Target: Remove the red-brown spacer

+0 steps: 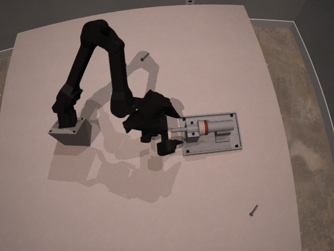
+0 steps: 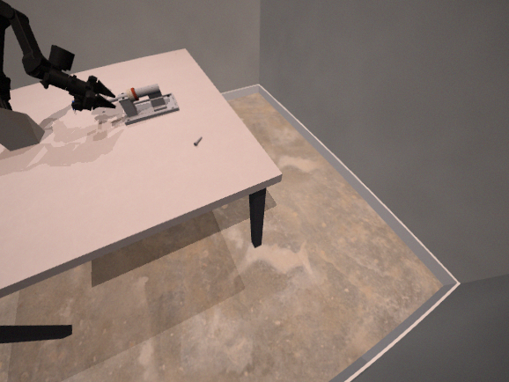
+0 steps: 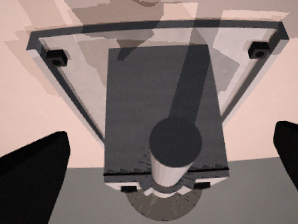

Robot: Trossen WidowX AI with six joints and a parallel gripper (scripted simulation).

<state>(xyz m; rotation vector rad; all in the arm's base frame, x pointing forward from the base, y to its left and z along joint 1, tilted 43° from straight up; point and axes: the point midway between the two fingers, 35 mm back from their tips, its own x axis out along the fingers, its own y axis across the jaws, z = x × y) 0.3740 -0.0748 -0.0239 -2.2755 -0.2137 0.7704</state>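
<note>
Now: hand 70 mm short of the grey shaft, 10 mm to the left of it and 10 mm above it. Round my hand: red-brown spacer 110 mm ahead, 10 mm to the right, 20 mm below; then blue screwdriver 190 mm behind, 220 mm to the left, 90 mm below; then cream spacer 90 mm ahead, 10 mm to the right, 10 mm below.
</note>
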